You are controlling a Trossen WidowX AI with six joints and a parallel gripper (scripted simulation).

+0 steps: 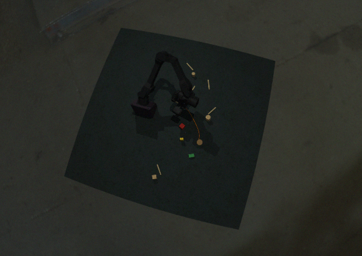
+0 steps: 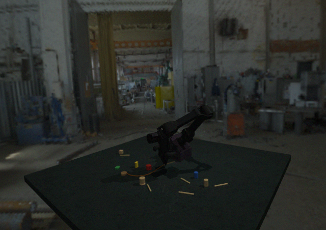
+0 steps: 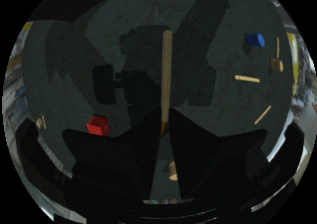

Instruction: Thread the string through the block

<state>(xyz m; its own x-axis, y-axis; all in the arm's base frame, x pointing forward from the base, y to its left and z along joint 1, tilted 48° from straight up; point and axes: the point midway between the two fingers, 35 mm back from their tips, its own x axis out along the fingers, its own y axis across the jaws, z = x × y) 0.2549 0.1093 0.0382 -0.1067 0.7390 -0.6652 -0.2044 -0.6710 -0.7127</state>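
The thin stick lies 2 cm behind my gripper tip. From my gripper tip the other things lie so: red block: 3 cm ahead, 12 cm to the right, 4 cm below; then wooden cylinder: 18 cm ahead, 4 cm below; then blue cylinder: 8 cm behind, 17 cm to the left, 4 cm below.
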